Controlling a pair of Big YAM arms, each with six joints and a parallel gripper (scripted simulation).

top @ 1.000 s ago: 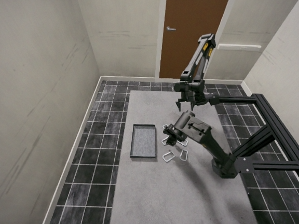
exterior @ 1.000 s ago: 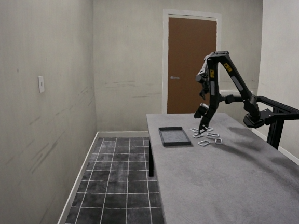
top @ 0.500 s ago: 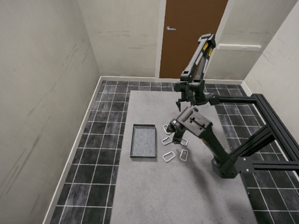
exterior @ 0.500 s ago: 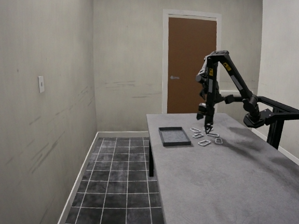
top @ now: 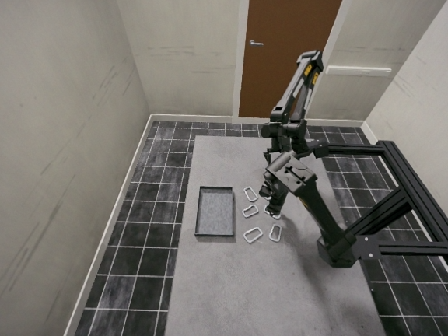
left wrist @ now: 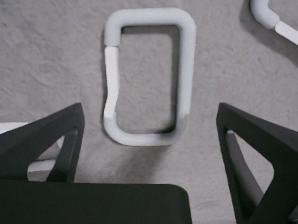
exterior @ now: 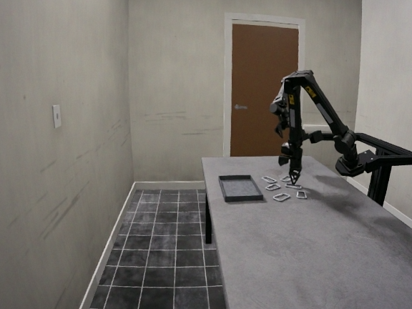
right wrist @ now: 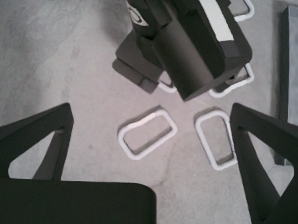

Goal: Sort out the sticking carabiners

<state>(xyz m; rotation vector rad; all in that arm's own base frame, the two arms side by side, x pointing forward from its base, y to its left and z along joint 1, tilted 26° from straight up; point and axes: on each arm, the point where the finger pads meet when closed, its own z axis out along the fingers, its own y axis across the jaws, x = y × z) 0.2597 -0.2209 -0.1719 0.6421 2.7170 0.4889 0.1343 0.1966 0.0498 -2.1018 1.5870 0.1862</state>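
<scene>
Now: the grey tray 330 mm ahead of my left hand, 20 mm to the right of it and 30 mm below it.
</scene>
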